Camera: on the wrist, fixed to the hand. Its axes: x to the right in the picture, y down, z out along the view.
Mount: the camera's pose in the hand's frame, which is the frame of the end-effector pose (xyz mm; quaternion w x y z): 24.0 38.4 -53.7 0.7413 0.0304 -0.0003 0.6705
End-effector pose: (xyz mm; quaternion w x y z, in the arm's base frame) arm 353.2 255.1 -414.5 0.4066 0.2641 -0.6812 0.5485
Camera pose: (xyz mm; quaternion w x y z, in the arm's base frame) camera 323.7 318.8 -411.1 0.0746 0.2484 0.6655 -0.6999
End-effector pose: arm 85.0 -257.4 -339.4 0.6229 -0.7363 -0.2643 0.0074
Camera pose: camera 138.5 -300.1 -355.1 0.4791 -0.7041 0.2978 0.4314
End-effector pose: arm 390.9 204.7 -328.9 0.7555 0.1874 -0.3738 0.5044
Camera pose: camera 381.5 271.2 -349.3 0.2160 -0.0886 -0.3876 0.8918
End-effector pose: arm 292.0 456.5 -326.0 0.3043 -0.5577 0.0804 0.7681
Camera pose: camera 309.4 409.9 -375.6 0.2724 0.3500 -0.4568 -0.7711
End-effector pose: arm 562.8 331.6 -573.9 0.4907 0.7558 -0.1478 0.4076
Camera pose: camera 528.5 363.9 -521.8 0.0674 0.4762 -0.6041 0.6354
